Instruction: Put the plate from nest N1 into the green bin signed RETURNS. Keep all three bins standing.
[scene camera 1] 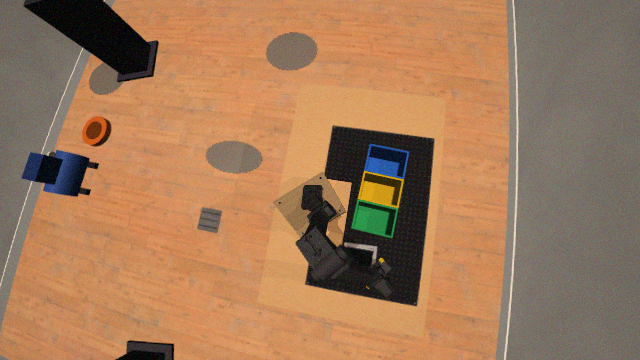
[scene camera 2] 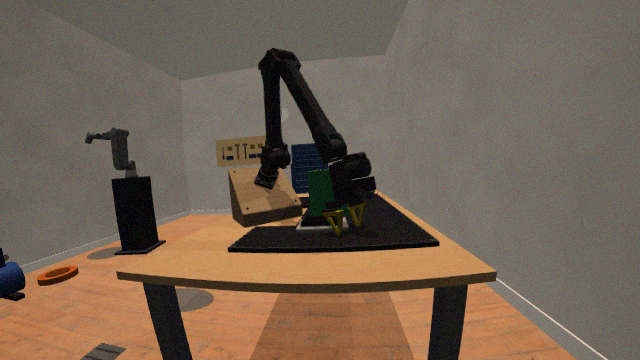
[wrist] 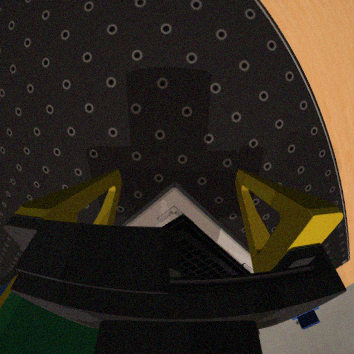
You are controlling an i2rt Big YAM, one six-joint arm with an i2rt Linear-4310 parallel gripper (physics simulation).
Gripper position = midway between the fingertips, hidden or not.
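I can see my gripper (scene camera 2: pixel 349 230), and the wrist view shows my gripper (wrist: pixel 177 175) too. There is a black plate (wrist: pixel 200 256) and a light grey nest (wrist: pixel 173 194). I also see a blue bin (scene camera 1: pixel 382 160), a yellow bin (scene camera 1: pixel 376 188) and a green bin (scene camera 1: pixel 370 217), and scene camera 2 gives me another view of the green bin (scene camera 2: pixel 320 189).
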